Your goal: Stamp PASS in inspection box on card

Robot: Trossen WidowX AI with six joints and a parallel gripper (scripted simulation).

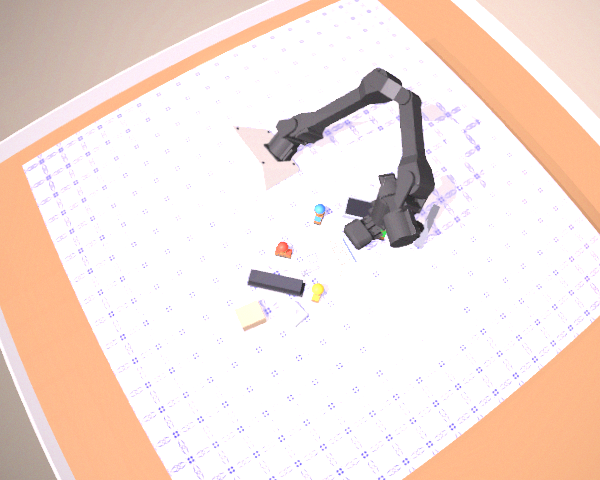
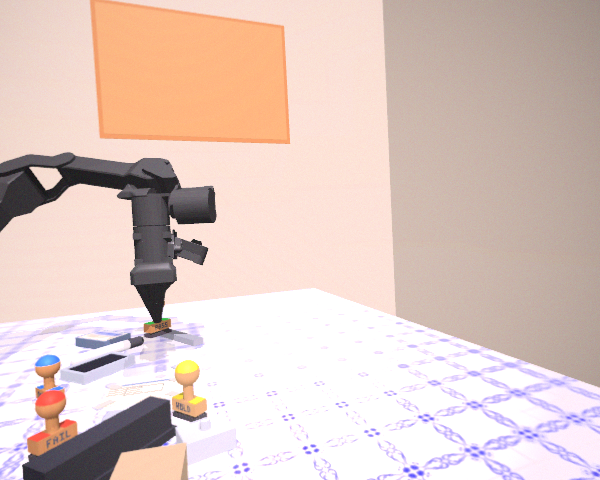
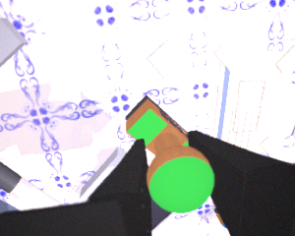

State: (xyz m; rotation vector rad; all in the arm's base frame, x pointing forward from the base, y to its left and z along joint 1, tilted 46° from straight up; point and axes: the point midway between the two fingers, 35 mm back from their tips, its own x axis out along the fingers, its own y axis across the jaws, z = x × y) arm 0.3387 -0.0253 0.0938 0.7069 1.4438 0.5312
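Now: the ink pad tray 9 cm behind my gripper tip, 7 cm below it and 3 cm to the left of it. Also, from my gripper tip: marker (13 cm to the left, 7 cm below, 6 cm behind); blue-knob stamp (14 cm behind, 7 cm to the right, 6 cm below); beige card (9 cm to the right, 8 cm below, 3 cm behind).
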